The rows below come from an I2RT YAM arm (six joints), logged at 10 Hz.
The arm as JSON. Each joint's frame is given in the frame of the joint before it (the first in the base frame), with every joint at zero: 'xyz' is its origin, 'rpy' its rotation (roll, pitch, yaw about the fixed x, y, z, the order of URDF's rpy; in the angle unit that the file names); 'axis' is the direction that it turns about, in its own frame. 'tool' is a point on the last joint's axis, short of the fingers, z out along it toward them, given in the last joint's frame.
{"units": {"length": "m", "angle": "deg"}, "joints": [
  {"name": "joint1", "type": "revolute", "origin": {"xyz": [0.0, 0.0, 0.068], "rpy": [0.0, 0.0, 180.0]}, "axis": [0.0, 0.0, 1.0]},
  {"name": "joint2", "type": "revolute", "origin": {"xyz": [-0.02, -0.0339, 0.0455], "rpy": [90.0, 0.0, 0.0]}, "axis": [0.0, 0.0, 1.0]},
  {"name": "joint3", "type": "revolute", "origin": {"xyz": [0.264, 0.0, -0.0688], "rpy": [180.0, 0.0, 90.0]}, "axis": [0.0, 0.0, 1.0]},
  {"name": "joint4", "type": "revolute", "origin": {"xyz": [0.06, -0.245, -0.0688], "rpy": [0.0, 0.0, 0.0]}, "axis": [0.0, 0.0, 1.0]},
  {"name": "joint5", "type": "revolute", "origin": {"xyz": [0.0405, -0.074, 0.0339], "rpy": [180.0, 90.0, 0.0]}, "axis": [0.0, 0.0, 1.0]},
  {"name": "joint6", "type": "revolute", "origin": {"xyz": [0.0, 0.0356, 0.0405], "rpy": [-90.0, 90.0, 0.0]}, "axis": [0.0, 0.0, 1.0]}
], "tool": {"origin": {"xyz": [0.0, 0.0, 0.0], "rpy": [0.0, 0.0, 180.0]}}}
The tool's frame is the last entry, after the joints.
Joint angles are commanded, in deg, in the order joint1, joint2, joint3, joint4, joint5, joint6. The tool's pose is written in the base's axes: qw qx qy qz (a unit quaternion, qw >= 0); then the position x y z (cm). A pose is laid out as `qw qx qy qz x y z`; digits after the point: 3 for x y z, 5 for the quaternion.
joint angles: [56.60 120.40 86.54 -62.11 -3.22 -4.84]
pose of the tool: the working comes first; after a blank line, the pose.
Where each joint sits with the arm in this pose, in the base's axes (m; each line is computed from the numbers above, not from the rounded line before):
joint1: 0.0000 0.0000 0.0680
joint2: -0.0173 0.0354 0.1135
joint3: 0.1137 0.1090 0.3412
joint4: 0.1866 0.3446 0.2545
joint5: 0.2329 0.3532 0.1767
joint6: 0.2070 0.3176 0.1456
the tool: 0.2070 0.3176 0.1456

0.05908 0.50869 -0.85892 -0.00252 20.701 31.757 14.557
